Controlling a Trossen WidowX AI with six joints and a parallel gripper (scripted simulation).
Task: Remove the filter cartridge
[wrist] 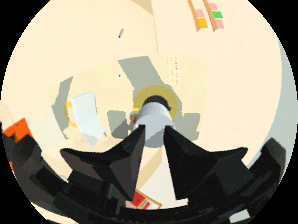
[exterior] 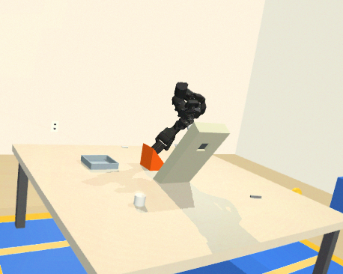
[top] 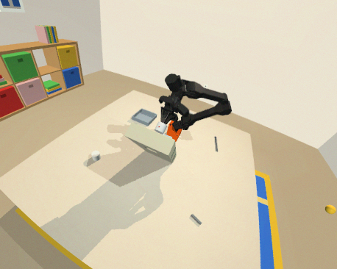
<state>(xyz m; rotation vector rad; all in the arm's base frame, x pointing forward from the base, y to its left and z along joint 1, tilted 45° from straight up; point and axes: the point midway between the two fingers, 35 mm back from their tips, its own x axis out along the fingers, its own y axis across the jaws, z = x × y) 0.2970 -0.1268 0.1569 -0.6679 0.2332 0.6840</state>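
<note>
The white round filter cartridge lies 10 mm below my gripper tip and 10 mm ahead of it. From my gripper tip the other things lie so: shallow grey-blue tray: 340 mm behind, 310 mm to the right, 280 mm below; grey bar: 330 mm to the left, 290 mm below, 170 mm ahead; beige service panel: 110 mm below, 20 mm ahead.
</note>
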